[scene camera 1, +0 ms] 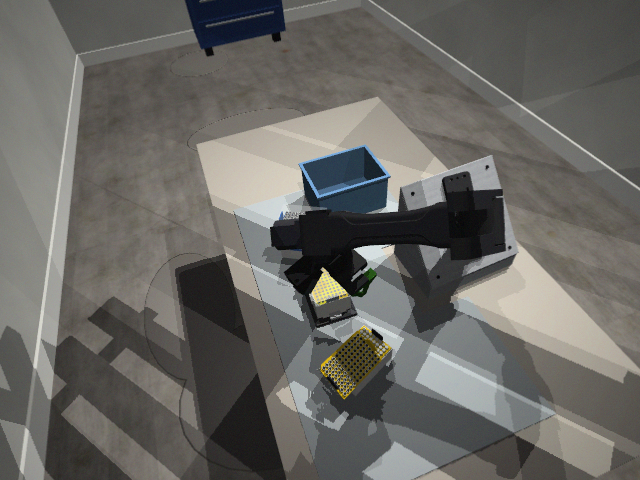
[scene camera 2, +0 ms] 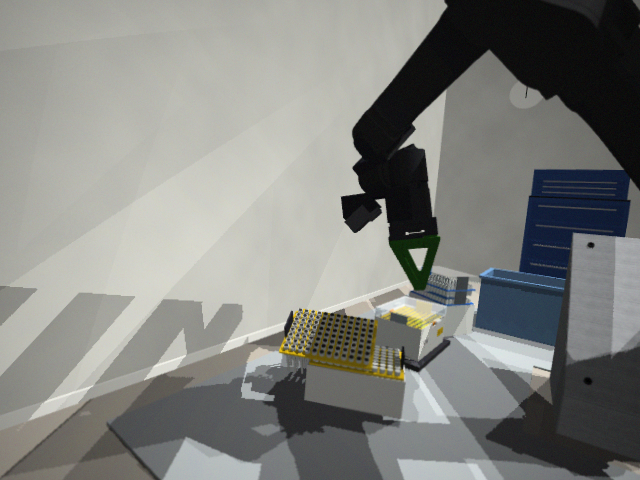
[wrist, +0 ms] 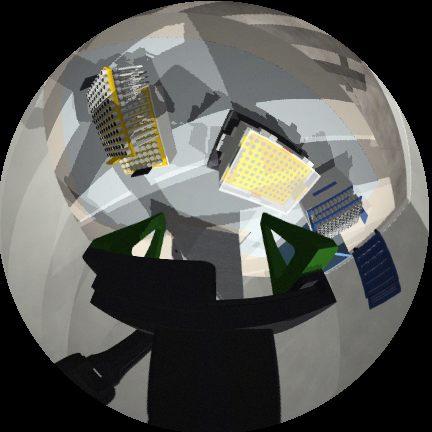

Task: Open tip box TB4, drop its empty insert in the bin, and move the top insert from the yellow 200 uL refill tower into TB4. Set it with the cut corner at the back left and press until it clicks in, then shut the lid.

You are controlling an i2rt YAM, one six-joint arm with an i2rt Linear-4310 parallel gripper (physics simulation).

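Observation:
Tip box TB4, taken to be the pale box [scene camera 1: 331,310] [scene camera 2: 403,335] [wrist: 272,172], stands in a dark holder [scene camera 2: 431,355] with a yellow insert inside. A clear lid appears to lie over the insert; its exact position is hard to tell. The yellow refill tower [scene camera 1: 356,360] [scene camera 2: 356,384] stands nearer the front of scene camera 2. Its top insert [scene camera 2: 343,338] [wrist: 107,117] is shifted sideways over the layer below, with tips hanging past one side. My gripper [scene camera 2: 419,286] [wrist: 212,217] is open and empty, above and beyond the box in scene camera 2.
The blue bin [scene camera 1: 345,193] [scene camera 2: 516,310] stands beyond the box. A blue-edged rack of tips [scene camera 1: 290,215] [scene camera 2: 447,289] [wrist: 336,215] stands close to the box, partly hidden by the arm in scene camera 1. The metal arm base [scene camera 1: 413,248] [scene camera 2: 599,330] stands at the right.

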